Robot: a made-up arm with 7 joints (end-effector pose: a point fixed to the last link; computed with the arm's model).
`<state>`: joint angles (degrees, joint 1 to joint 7).
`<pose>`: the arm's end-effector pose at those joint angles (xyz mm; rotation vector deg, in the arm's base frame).
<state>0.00 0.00 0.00 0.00 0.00 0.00 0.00</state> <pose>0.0 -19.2 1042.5 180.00 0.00 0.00</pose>
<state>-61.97 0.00 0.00 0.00 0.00 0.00 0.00</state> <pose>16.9 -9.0 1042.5 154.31 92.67 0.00</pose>
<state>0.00 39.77 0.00 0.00 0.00 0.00 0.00</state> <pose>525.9 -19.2 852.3 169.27 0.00 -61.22</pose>
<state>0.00 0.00 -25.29 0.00 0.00 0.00 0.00</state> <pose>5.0 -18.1 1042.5 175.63 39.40 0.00</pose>
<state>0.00 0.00 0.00 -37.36 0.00 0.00 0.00</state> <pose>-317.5 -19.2 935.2 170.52 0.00 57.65</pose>
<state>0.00 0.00 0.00 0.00 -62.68 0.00 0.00</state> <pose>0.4 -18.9 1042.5 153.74 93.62 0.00</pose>
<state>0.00 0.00 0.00 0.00 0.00 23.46 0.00</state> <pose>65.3 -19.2 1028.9 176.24 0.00 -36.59</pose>
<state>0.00 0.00 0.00 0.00 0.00 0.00 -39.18</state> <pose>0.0 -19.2 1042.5 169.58 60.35 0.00</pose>
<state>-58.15 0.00 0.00 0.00 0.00 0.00 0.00</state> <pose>16.3 -10.1 1042.5 157.32 87.47 0.00</pose>
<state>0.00 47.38 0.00 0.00 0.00 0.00 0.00</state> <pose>605.0 -19.2 777.1 164.83 0.00 -72.32</pose>
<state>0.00 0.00 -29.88 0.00 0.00 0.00 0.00</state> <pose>5.8 -17.7 1042.5 173.92 46.41 0.00</pose>
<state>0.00 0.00 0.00 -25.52 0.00 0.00 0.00</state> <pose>-225.4 -19.2 991.5 175.55 0.00 39.76</pose>
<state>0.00 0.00 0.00 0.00 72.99 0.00 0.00</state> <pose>-0.5 -18.8 1042.5 144.70 -107.06 0.00</pose>
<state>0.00 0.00 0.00 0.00 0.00 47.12 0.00</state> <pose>120.2 -19.2 990.1 165.00 0.00 -71.95</pose>
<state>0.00 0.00 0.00 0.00 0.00 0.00 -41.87</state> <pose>0.0 -19.2 1042.5 168.12 64.32 0.00</pose>
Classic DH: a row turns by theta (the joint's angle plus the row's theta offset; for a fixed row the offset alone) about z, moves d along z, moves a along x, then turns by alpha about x. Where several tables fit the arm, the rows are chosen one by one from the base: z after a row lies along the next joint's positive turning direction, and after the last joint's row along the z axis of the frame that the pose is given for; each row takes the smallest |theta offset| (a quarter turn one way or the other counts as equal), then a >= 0, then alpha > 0; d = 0 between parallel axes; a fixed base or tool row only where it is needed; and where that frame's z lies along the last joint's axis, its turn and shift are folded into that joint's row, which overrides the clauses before.
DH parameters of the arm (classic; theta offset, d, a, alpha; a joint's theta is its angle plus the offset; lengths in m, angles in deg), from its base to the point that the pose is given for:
base (fixed): 0 0 0 180
joint 1: 0 -0.2204 0 90
joint 2: 0 -0.0076 0 -90
joint 3: 0 -0.2989 0 90
joint 4: 0 -0.0111 0 -90
joint 5: 0 -0.3591 0 90
joint 6: 0 -0.0005 0 -90
joint 7: 0 -0.1641 0 0

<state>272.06 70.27 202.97 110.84 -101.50 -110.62 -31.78</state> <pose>-243.3 99.1 450.4 66.51 -20.85 164.70</pose>
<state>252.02 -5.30 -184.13 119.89 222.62 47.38 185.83</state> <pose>246.5 -400.1 320.0 101.79 -81.19 -123.12</pose>
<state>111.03 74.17 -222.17 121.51 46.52 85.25 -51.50</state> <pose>-55.0 94.1 491.5 118.30 11.26 -104.07</pose>
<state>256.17 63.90 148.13 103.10 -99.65 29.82 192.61</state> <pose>314.1 88.0 649.4 27.51 -110.28 -26.05</pose>
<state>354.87 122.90 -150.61 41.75 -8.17 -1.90 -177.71</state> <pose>722.9 237.8 91.0 113.02 5.16 -100.37</pose>
